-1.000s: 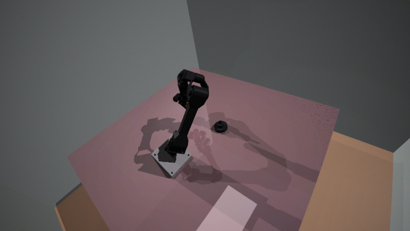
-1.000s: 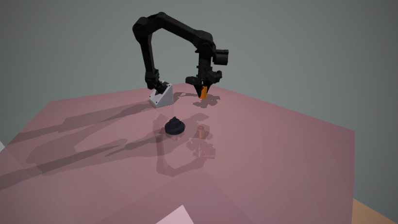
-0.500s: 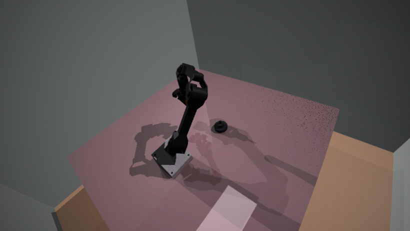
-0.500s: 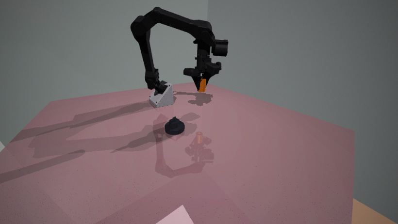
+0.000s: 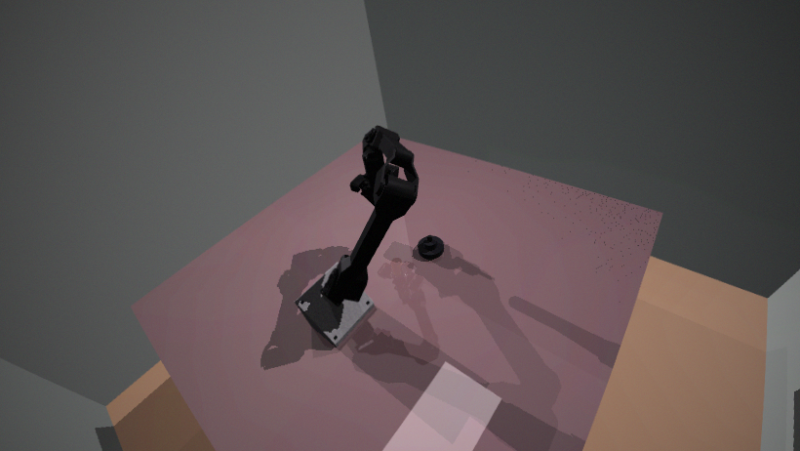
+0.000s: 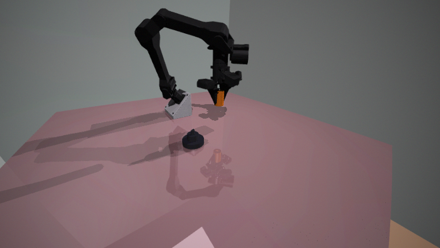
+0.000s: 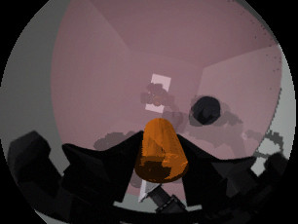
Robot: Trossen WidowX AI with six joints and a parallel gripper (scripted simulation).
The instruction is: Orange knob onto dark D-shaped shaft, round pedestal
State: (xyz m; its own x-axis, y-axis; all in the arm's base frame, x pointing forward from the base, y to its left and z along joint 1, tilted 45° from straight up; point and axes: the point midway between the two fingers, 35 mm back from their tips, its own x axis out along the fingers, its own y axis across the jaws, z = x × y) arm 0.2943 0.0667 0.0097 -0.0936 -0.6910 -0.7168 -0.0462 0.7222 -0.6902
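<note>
My gripper tip is now 15 cm to the left of the dark round pedestal, 10 cm above it and 2 cm short of it. Round my gripper tip: orange knob (2 cm above).
</note>
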